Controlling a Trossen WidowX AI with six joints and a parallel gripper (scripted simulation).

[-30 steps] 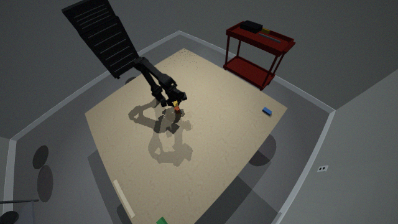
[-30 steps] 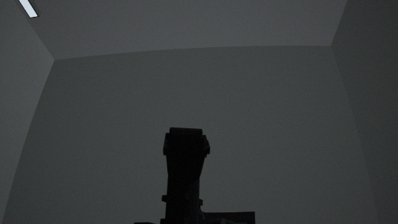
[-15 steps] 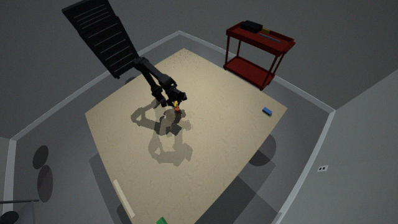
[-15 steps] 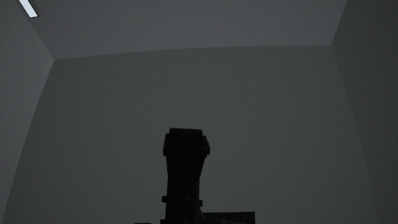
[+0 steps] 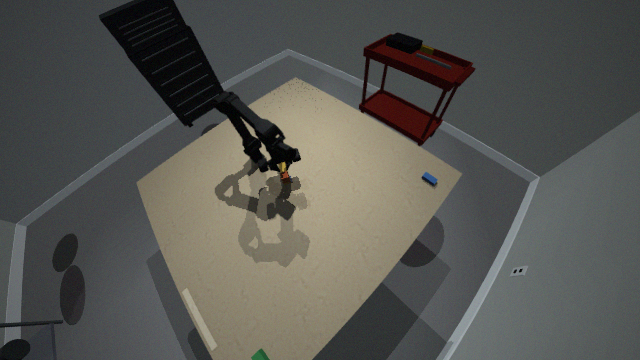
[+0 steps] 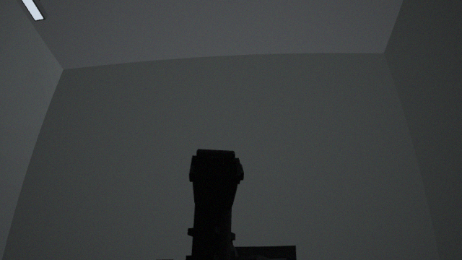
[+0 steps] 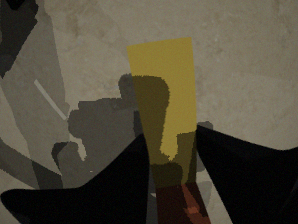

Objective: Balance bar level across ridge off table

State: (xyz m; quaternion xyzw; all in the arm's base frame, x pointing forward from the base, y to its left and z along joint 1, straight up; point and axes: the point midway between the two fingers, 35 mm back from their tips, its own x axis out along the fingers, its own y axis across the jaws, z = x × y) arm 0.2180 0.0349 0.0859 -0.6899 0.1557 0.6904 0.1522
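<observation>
Now: gripper tip 3 cm short of the yellow bar, 1 cm to the left of it and 1 cm below it. The rest, counted from my gripper tip: green block 52 cm ahead, 53 cm to the right, 4 cm below; blue block 52 cm ahead, 47 cm to the left, 4 cm below.
</observation>
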